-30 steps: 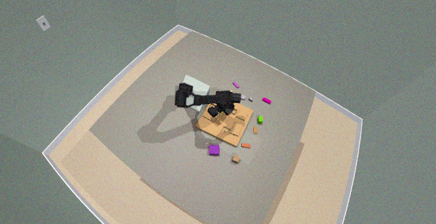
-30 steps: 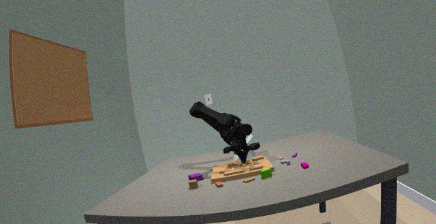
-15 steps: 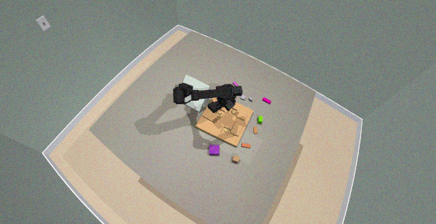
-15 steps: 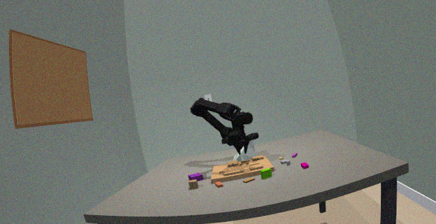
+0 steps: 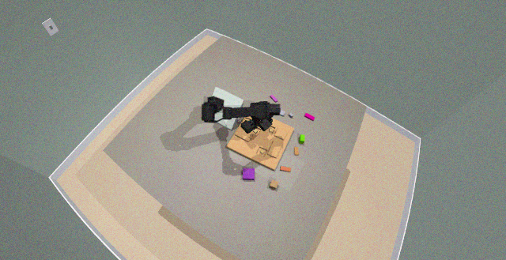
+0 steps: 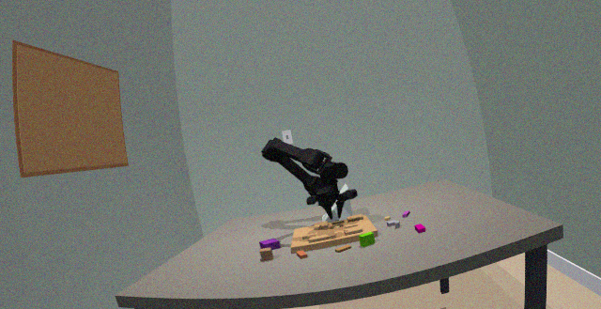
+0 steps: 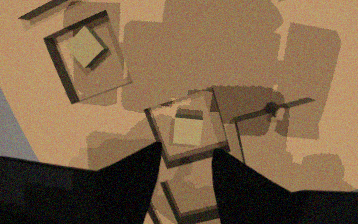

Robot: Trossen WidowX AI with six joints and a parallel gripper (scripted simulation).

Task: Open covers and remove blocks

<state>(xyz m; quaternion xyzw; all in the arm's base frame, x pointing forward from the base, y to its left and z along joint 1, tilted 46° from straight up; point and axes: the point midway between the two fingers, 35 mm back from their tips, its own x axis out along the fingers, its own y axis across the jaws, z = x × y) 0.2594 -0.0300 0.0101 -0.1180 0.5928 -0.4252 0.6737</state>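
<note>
Now: the tan puzzle board 40 mm ahead of my gripper tip and 30 mm below it. From my gripper tip the other things lie so: grey block 150 mm ahead, 200 mm to the left, 40 mm below; green block 270 mm ahead, 70 mm to the left, 40 mm below; brown piece 260 mm ahead, 10 mm to the right, 50 mm below.
</note>
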